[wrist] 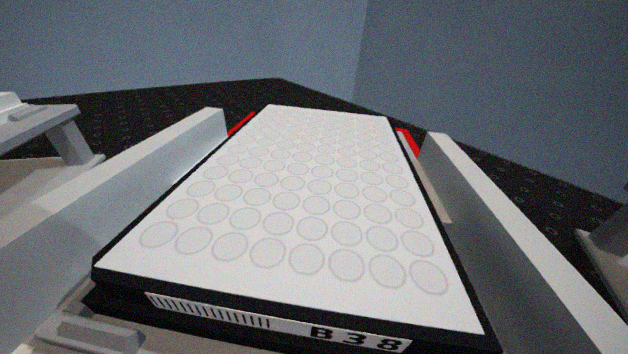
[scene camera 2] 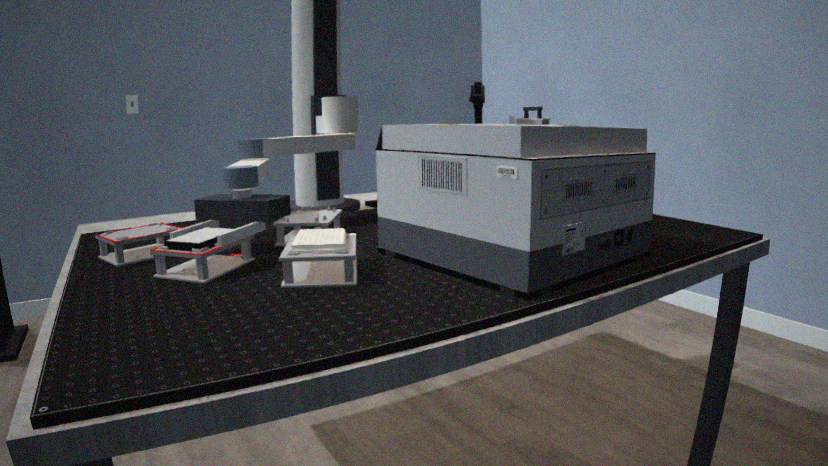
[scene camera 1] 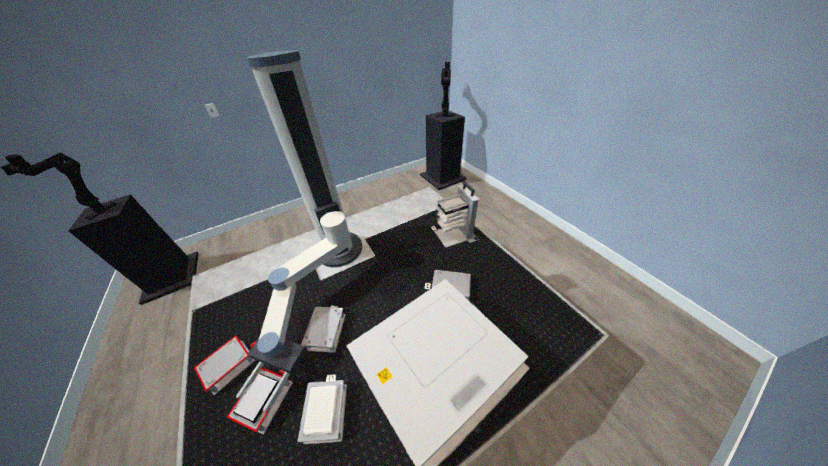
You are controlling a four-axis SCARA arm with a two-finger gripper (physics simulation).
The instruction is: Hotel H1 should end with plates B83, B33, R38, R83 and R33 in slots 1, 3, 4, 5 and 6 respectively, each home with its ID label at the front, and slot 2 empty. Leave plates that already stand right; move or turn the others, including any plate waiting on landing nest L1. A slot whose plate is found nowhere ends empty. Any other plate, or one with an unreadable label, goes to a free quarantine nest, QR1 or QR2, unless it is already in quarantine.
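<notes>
My gripper (scene camera 1: 253, 399) (scene camera 2: 194, 238) (wrist: 320, 137) is shut on a white-topped, black-edged plate (scene camera 1: 259, 394) (scene camera 2: 199, 235) (wrist: 310, 200) by its long sides. Its front label reads B38. The plate is level at a red-rimmed nest (scene camera 1: 263, 424) (scene camera 2: 188, 251), low over or on it; the views do not settle contact. A second red-rimmed nest (scene camera 1: 223, 363) (scene camera 2: 136, 232) stands beside it with no plate. A cream plate (scene camera 1: 320, 409) (scene camera 2: 318, 239) lies on a plain nest (scene camera 1: 340, 413) (scene camera 2: 350, 269). The hotel (scene camera 1: 471, 214) holds several stacked plates (scene camera 1: 451, 213); their labels are not readable.
Another plain nest (scene camera 1: 322, 328) (scene camera 2: 301, 217) stands behind the cream plate's nest. A large white instrument (scene camera 1: 437, 347) (scene camera 2: 454, 202) stands right of the nests, with a grey flat-topped piece (scene camera 1: 460, 282) behind it. The arm's column (scene camera 1: 295, 133) (scene camera 2: 304, 115) stands at the back.
</notes>
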